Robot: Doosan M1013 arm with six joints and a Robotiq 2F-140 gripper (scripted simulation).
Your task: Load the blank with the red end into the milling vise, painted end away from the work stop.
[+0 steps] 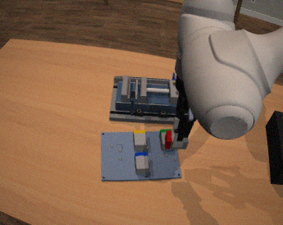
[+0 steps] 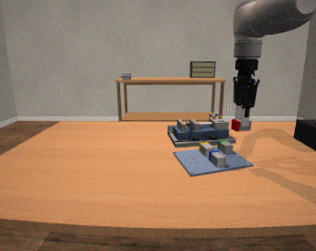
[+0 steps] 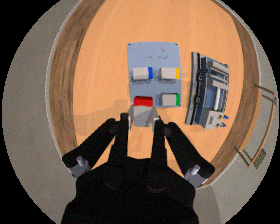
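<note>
My hand is 15 cm short of the fixed jaw, 27 cm to the left of it and 11 cm above it. From my hand the other things lie so: green-ended blank 1 cm ahead, 9 cm to the right, 16 cm below; yellow-ended blank 10 cm ahead, 8 cm to the right, 16 cm below; blue-ended blank 9 cm ahead, 16 cm below.
</note>
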